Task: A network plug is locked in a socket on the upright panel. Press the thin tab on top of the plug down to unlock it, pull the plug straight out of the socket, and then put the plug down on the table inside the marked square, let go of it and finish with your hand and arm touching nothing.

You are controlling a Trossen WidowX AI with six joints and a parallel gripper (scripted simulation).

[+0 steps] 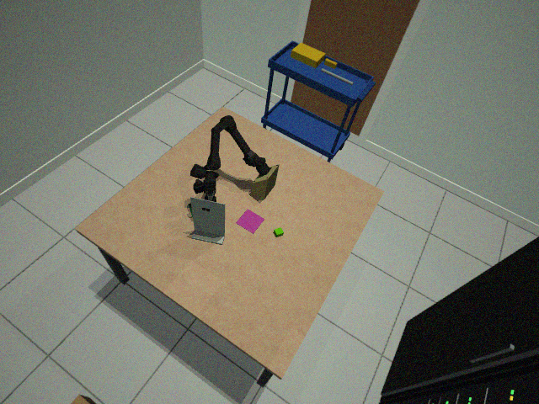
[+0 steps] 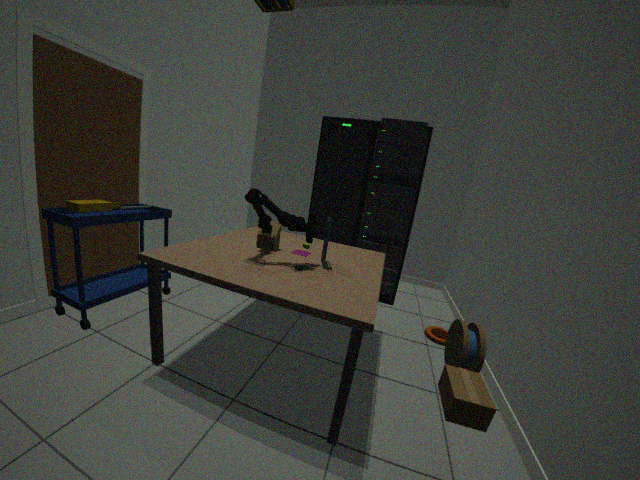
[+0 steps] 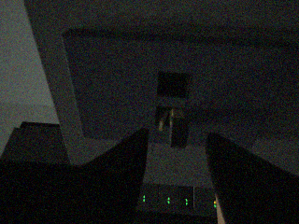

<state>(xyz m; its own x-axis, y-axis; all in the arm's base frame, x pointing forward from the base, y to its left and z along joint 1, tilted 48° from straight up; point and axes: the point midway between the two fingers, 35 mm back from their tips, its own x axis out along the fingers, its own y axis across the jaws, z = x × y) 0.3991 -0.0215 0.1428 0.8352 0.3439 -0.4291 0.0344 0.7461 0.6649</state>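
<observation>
My gripper tip is now 2 cm short of the network plug. Round my gripper tip: magenta marked square (23 cm below, 16 cm to the left, 16 cm behind); upright panel (9 cm below, 4 cm ahead, 1 cm to the left).
</observation>
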